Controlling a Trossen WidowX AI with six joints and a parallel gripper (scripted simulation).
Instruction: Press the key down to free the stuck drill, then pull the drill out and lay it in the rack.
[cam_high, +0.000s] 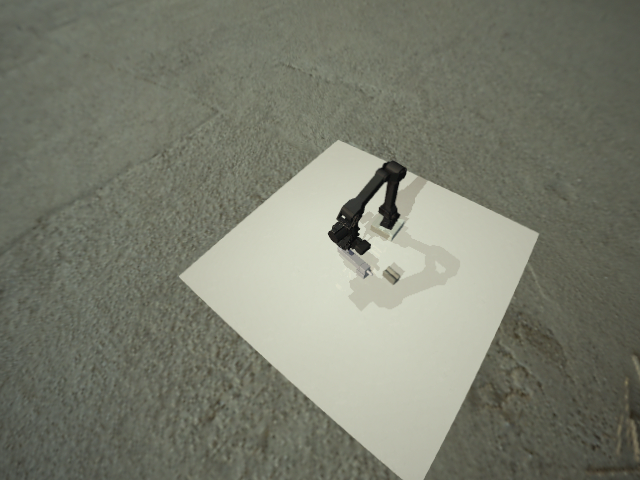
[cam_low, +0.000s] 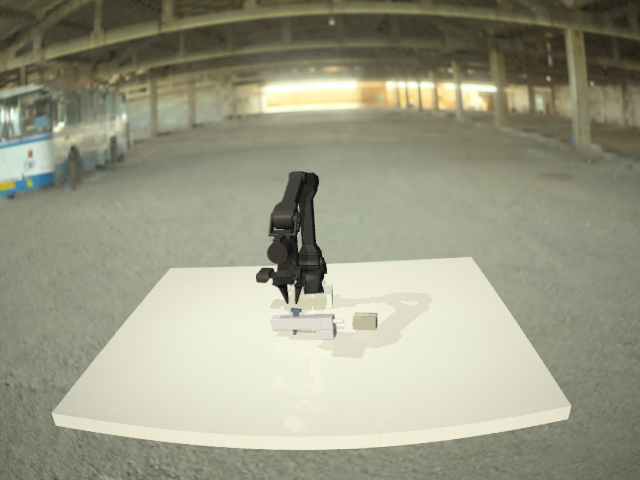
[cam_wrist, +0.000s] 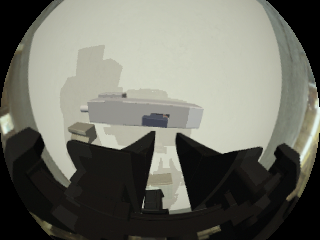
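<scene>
The blue key lies 10 mm ahead of my gripper tip, 10 mm to the left of it and 40 mm below it. Round my gripper tip: tan rack (210 mm to the left, 80 mm below); grey holder block (20 mm ahead, 30 mm to the left, 60 mm below); drill (30 mm ahead, 80 mm to the left, 50 mm below).
</scene>
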